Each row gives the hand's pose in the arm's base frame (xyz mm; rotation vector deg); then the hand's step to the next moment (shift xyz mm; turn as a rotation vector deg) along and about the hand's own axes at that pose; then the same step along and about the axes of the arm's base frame.
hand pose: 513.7 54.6 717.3 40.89 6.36 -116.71
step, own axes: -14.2 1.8 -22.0 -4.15 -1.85 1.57
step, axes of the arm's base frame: 16.7 17.4 -10.3 -0.59 3.61 3.12
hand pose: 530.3 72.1 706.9 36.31 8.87 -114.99
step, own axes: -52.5 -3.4 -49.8 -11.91 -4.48 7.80
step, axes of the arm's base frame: 35.3 60.9 -17.1 -2.19 8.75 11.89
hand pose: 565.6 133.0 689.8 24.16 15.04 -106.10
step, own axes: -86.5 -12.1 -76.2 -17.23 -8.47 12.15
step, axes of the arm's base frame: 24.2 108.2 -34.0 -5.19 12.96 17.93
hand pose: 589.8 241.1 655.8 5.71 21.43 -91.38
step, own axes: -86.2 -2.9 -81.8 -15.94 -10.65 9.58
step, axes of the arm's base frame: -10.6 106.7 -51.4 -7.85 12.52 15.52
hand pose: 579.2 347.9 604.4 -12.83 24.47 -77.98
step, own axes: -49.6 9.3 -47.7 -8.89 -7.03 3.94
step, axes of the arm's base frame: -19.1 54.5 -38.5 -5.94 6.89 7.82
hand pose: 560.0 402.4 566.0 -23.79 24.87 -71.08
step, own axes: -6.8 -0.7 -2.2 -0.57 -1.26 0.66
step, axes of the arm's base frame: -3.5 6.2 -0.9 -0.82 0.25 1.27
